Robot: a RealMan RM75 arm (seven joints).
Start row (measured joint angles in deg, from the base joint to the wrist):
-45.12 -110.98 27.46 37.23 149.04 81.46 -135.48
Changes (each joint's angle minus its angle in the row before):
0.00 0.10 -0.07 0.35 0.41 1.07 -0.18
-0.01 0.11 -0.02 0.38 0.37 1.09 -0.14
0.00 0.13 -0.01 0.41 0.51 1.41 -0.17
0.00 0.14 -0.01 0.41 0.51 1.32 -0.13
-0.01 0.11 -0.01 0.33 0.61 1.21 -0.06
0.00 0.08 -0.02 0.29 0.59 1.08 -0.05
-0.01 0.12 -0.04 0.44 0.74 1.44 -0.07
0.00 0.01 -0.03 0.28 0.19 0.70 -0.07
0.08 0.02 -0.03 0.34 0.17 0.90 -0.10
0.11 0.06 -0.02 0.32 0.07 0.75 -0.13
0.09 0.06 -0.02 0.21 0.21 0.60 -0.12
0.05 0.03 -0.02 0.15 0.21 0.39 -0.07
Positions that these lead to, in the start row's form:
-45.12 -110.88 27.39 37.58 149.45 82.53 -135.66
-45.13 -110.77 27.37 37.96 149.82 83.62 -135.80
-45.13 -110.64 27.36 38.37 150.33 85.03 -135.97
-45.13 -110.50 27.35 38.78 150.84 86.35 -136.10
-45.14 -110.39 27.34 39.11 151.45 87.56 -136.16
-45.14 -110.31 27.32 39.40 152.04 88.64 -136.21
-45.15 -110.19 27.28 39.84 152.78 90.08 -136.28
-45.15 -110.18 27.25 40.12 152.97 90.78 -136.35
-45.07 -110.16 27.22 40.46 153.14 91.68 -136.45
-44.96 -110.10 27.20 40.78 153.21 92.43 -136.58
-44.87 -110.04 27.18 40.99 153.42 93.03 -136.70
-44.82 -110.01 27.16 41.14 153.63 93.42 -136.77

